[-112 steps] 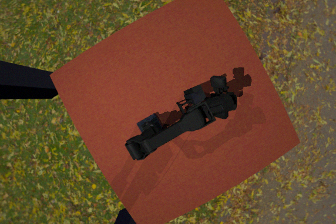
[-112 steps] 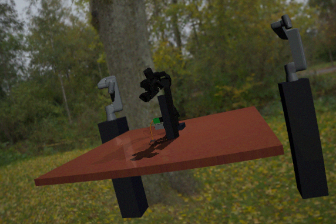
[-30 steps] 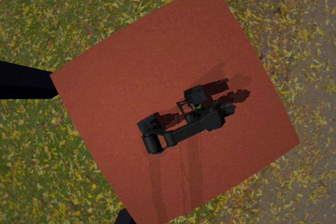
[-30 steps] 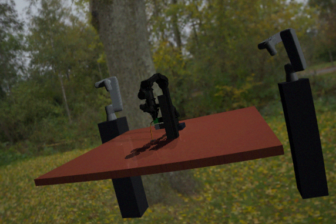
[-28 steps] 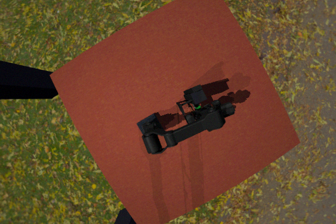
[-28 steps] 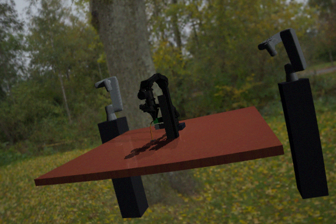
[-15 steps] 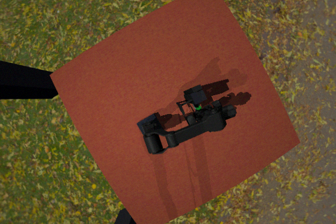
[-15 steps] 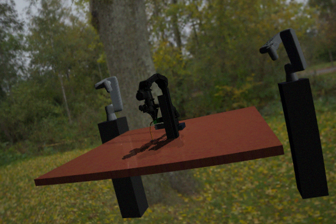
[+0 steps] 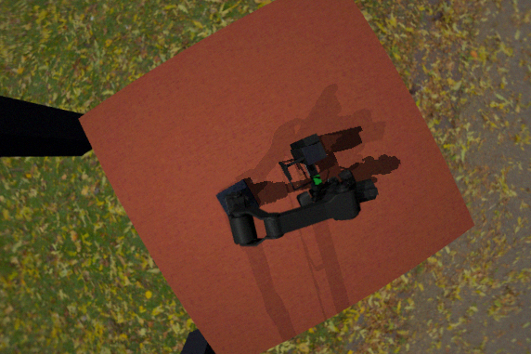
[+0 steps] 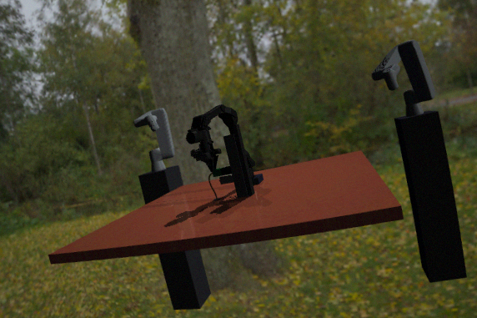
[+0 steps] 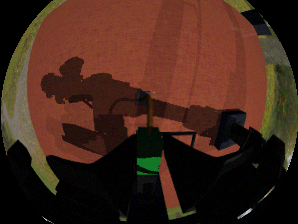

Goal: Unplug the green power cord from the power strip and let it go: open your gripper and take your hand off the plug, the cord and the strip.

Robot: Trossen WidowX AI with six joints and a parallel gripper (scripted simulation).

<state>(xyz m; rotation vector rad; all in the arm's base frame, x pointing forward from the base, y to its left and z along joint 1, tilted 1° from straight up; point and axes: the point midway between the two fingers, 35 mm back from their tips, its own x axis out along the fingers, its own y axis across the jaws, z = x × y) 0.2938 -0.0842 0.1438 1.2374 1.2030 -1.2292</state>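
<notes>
Right now my gripper tip is 40 mm to the right of the green plug.
</notes>
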